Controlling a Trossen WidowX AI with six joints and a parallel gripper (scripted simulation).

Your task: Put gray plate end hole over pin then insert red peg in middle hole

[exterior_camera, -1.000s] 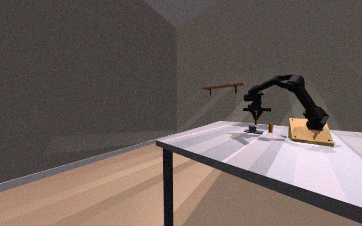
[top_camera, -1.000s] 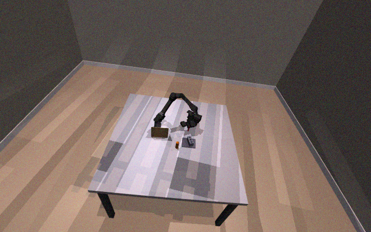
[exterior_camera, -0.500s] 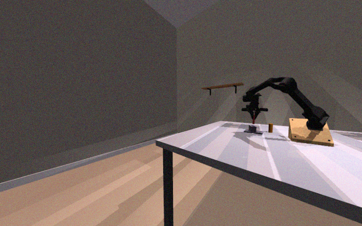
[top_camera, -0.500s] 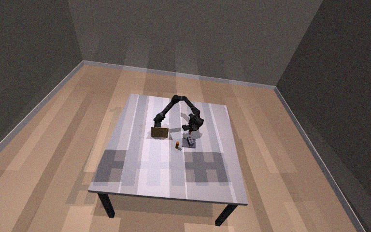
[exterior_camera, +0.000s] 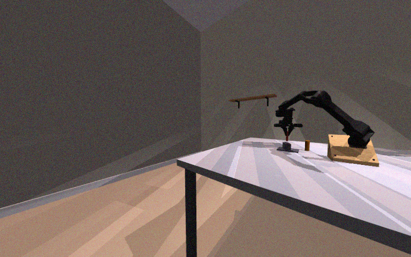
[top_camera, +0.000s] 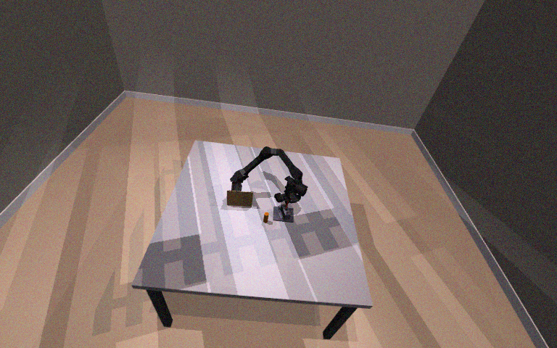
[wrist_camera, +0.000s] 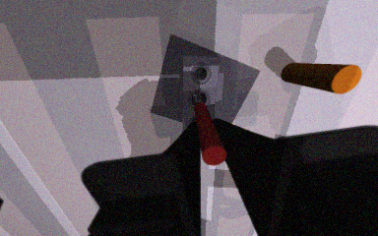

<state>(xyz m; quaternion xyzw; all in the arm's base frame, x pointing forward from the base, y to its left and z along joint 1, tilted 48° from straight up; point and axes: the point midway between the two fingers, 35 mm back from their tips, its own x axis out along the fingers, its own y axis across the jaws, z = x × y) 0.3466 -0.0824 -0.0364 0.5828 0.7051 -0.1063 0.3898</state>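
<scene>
The gray plate is 70 mm below my gripper tip and 10 mm to the right of it. The rest, counted from my gripper tip: gray base (110 mm below, 10 mm to the left, 10 mm behind); then orange cylinder (130 mm behind, 80 mm below, 70 mm to the right); then red peg (right at my gripper tip).
</scene>
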